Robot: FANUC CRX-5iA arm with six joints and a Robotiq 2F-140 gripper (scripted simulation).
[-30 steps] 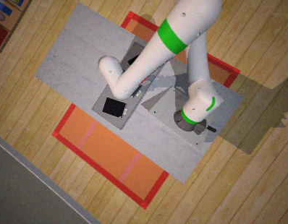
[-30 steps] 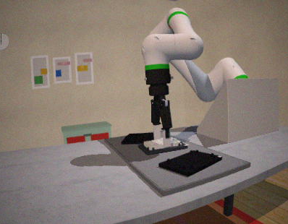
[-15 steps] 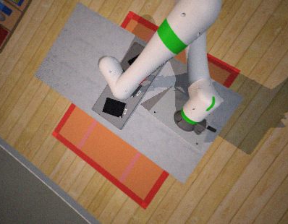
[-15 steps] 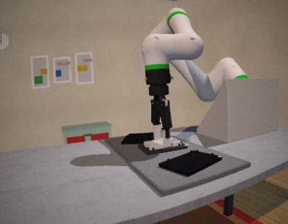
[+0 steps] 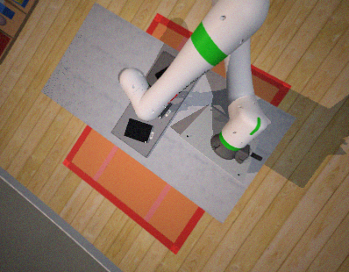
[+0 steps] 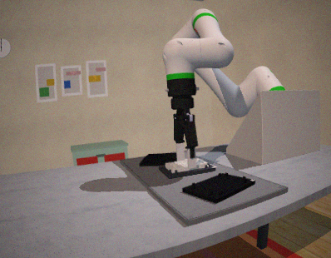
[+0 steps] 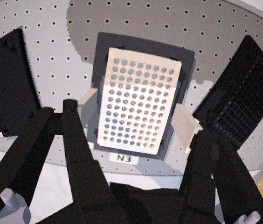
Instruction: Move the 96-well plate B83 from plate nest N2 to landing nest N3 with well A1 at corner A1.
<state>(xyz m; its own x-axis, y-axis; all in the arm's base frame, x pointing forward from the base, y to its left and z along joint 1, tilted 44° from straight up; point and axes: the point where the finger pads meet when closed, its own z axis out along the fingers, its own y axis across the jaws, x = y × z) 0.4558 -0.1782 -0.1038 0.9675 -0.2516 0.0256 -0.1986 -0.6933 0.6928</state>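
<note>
Right now the white 96-well plate is 3 cm below my hand. The rest, counted from my hand: black nest: 21 cm to the left, 4 cm below, 3 cm ahead; then dark grey nest: 4 cm below; then black well plate: 17 cm to the right, 3 cm below.
</note>
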